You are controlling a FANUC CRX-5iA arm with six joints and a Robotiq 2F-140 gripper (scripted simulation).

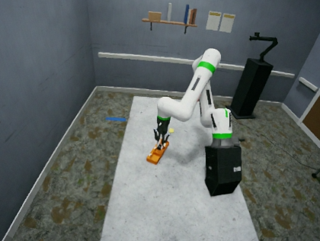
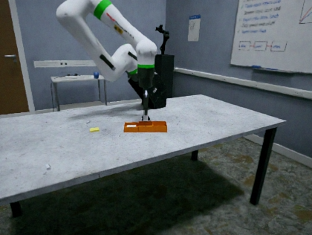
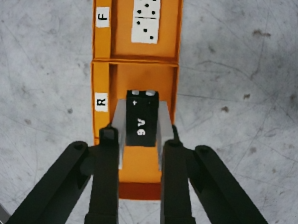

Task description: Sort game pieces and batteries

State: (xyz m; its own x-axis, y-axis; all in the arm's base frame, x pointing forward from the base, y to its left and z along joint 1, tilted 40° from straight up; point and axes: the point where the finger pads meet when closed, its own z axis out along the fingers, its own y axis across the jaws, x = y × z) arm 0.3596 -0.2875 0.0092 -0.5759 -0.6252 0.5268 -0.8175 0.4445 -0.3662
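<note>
My gripper is now 10 mm short of the orange bin block and 70 mm above it. The rest, counted from my hand: white domino: 50 mm behind, 70 mm to the right, 70 mm below; then yellow flat piece: 160 mm behind, 250 mm to the right, 90 mm below; then black battery: 10 mm to the right, 30 mm below.
</note>
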